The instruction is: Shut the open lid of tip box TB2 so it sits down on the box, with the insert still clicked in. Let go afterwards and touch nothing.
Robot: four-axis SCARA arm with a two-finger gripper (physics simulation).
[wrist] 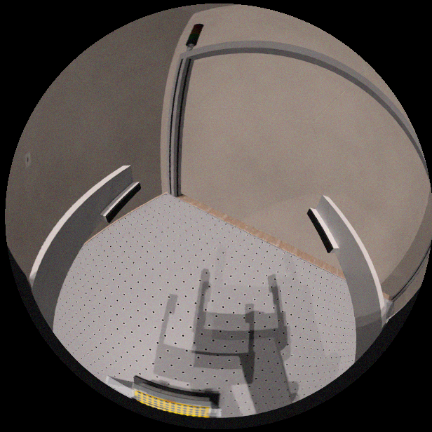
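Note:
The tip box [172, 404] shows at the bottom rim of the wrist view, partly cut off. A strip of its yellow insert, full of small holes, shows beyond a grey wall and a dark edge. Pale pieces show at both ends of the box. Whether they belong to the lid, how the lid stands, and whether the insert is clicked in cannot be told. No label can be read. My gripper [228, 185] is wide open and empty, its two fingers at the left and right of the view, well apart from the box.
A perforated grey table top [130, 280] lies below, with dark shadows of the arm and gripper across it. A wooden edge [260, 235] runs along its far side. A grey upright post [175, 130] stands at the far corner, with a dark signal lamp [195, 35] at its top.

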